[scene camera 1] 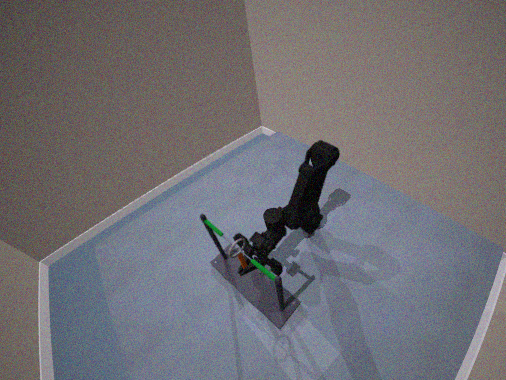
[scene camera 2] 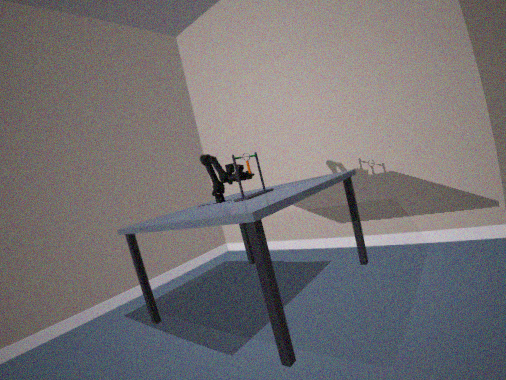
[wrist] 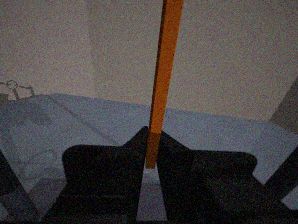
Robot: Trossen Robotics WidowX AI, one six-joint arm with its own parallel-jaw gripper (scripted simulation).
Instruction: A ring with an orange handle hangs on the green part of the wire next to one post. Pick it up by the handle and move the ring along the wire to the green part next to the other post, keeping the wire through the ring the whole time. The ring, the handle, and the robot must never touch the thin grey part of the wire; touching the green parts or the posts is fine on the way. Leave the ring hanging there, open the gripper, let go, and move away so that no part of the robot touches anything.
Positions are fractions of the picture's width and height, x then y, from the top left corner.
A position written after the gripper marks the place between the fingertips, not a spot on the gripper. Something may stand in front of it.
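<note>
The gripper (scene camera 1: 0.47,0.72) is visible in the scene, and the wrist view shows the gripper (wrist: 0.51,0.58) too.
</note>
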